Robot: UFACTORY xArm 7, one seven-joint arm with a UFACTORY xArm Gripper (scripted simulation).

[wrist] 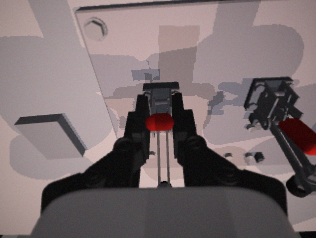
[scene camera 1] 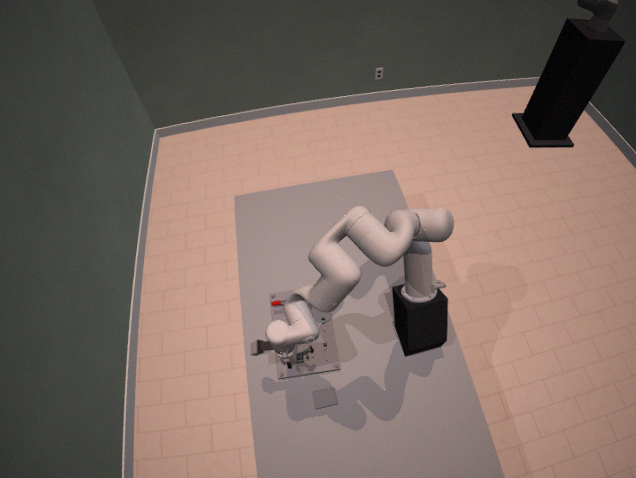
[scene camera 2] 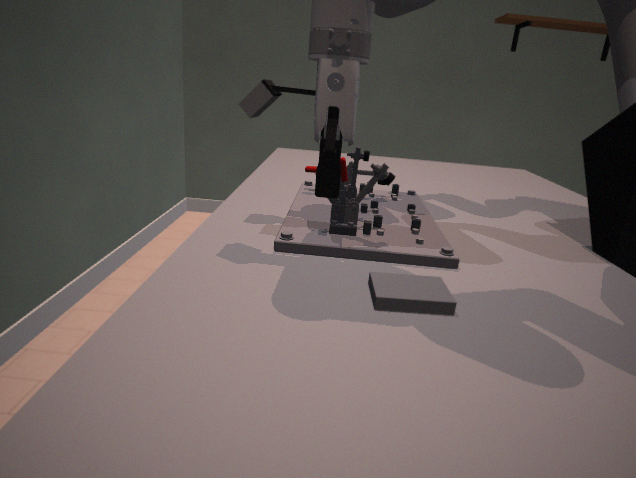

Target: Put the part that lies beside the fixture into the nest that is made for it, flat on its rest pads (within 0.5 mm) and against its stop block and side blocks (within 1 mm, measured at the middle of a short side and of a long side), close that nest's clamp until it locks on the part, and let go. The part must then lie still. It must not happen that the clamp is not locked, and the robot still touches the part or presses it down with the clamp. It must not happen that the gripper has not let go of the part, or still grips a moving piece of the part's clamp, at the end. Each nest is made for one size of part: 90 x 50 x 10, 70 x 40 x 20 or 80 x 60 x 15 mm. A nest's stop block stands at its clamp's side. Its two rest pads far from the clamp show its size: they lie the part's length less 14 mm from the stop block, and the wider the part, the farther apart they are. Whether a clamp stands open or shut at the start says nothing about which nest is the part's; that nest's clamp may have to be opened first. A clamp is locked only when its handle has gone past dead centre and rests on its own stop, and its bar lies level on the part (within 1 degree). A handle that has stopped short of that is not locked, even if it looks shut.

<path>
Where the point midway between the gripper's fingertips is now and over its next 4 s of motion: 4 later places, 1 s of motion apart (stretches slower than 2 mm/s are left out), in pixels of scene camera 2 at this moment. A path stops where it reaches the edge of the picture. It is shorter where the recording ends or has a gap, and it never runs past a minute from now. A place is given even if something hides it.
My gripper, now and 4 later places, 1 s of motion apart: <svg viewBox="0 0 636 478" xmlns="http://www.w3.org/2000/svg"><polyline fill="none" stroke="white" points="327,194 339,194 344,195 346,174 349,146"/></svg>
</path>
